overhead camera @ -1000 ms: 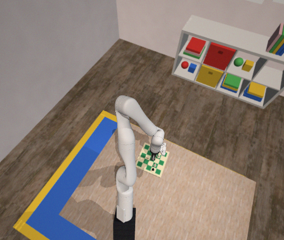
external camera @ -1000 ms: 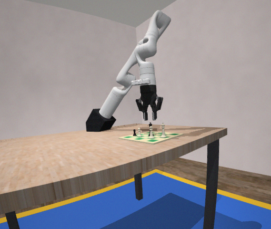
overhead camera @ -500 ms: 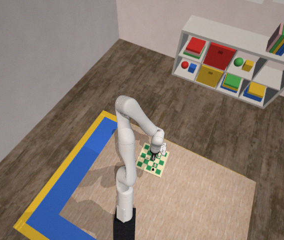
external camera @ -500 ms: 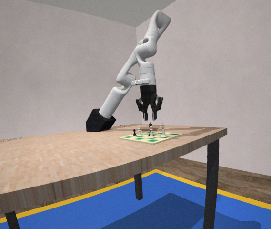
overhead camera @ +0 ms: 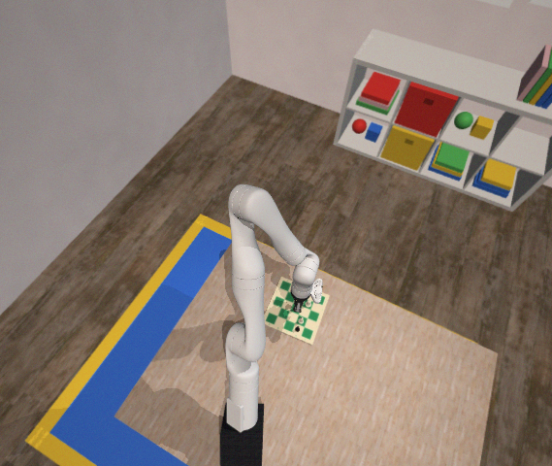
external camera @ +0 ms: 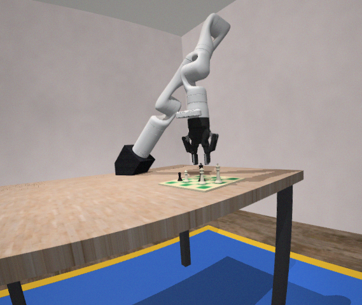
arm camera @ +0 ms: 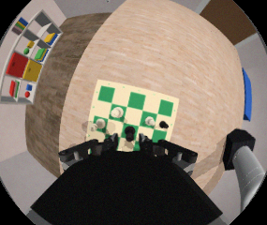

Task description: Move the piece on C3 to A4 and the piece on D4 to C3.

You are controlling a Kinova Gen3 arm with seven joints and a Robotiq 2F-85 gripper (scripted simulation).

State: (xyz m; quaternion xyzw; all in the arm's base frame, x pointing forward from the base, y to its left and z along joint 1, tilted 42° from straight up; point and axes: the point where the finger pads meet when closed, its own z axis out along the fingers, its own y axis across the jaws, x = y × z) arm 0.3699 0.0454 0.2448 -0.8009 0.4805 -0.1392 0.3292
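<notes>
Now: hand 40 mm above the tall black piece. Round my hand: white pawn 50 mm to the right, 50 mm below, 30 mm behind; tall white piece 70 mm ahead, 40 mm below, 30 mm to the left; green-and-cream chessboard 80 mm below.
</notes>
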